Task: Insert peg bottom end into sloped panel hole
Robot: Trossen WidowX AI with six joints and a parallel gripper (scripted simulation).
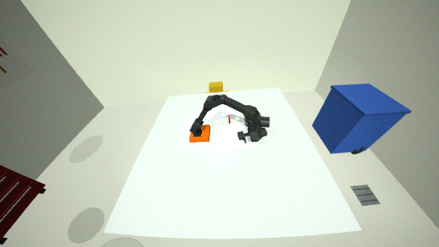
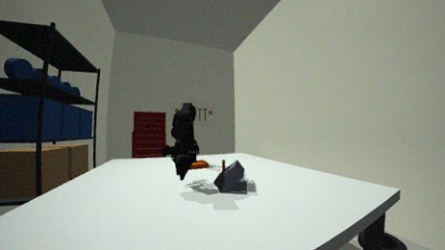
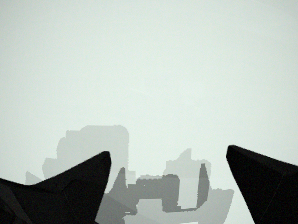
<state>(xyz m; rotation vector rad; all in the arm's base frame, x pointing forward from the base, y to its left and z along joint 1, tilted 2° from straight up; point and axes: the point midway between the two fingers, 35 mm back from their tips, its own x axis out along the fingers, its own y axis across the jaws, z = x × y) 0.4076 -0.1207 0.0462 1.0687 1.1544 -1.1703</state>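
Now: gripper tip 15 cm past the red square-sided peg, 26 cm to the right of it and 1 cm below it. The rest, counted from my gripper tip: grey sloped panel (5 cm ahead, 21 cm to the left).
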